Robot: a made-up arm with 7 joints.
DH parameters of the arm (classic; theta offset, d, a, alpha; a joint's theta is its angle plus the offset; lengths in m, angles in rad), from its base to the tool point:
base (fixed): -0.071 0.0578 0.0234 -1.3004
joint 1: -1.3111 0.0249 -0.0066 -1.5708
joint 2: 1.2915 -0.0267 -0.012 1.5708
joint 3: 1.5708 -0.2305 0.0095 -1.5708
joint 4: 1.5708 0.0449 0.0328 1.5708
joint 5: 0 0.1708 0.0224 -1.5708
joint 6: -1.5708 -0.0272 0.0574 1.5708
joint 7: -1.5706 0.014 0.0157 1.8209
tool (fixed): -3.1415 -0.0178 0 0
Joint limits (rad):
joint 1: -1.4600..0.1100
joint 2: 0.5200..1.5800
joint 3: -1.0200..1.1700
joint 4: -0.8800..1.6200
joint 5: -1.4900..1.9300
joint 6: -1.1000..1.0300
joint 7: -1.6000..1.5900
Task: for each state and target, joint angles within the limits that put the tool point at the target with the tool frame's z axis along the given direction. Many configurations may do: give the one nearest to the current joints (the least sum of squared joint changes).
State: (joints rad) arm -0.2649 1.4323 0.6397 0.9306 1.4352 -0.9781 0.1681
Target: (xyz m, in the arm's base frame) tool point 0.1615 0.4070 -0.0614 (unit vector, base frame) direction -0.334 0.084 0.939
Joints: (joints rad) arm -0.4053 1.1921 0.1503 0.6986 1.6650 -1.0556 -0.1198
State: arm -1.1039 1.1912 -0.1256 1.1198 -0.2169 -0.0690 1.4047
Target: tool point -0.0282 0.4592 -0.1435 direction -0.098 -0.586 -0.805
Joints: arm -0.2281 1.0468 0.0006 1.6200 -0.1974 0.1387 1.5047
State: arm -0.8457 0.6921 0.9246 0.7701 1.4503 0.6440 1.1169
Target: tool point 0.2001 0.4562 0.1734 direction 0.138 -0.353 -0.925
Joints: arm -1.2999 1.2226 0.5693 0.6735 1.3283 0.5448 0.5813
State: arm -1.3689 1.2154 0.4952 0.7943 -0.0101 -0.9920 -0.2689
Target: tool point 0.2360 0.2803 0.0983 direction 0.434 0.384 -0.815
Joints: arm -1.2102 0.7334 0.9113 0.3681 -0.3513 -1.1000 -0.6342
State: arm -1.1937 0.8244 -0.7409 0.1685 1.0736 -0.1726 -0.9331
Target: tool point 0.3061 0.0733 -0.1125 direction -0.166 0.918 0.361
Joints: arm -0.7121 0.7683 -0.5420 -0.0461 0.6179 -0.4959 -0.4800
